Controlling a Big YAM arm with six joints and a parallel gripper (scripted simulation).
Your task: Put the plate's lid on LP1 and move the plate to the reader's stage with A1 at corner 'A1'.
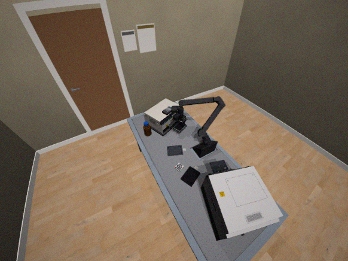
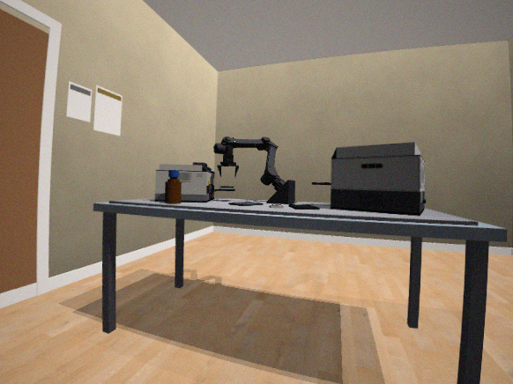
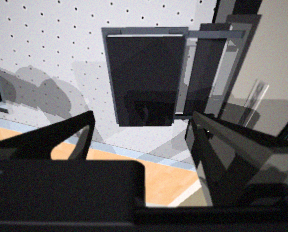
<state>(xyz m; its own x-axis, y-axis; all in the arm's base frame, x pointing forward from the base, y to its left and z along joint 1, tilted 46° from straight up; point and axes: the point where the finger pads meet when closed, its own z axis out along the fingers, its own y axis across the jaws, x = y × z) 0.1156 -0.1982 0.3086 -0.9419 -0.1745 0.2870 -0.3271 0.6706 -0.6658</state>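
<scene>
Now: the dark see-through lid 7 cm below my hand. Round my hand: brown capped bottle: 35 cm ahead, 18 cm to the right, 5 cm below; then well plate: 8 cm below; then grey-blue LP1 pad: 20 cm ahead, 20 cm to the left, 16 cm below.
</scene>
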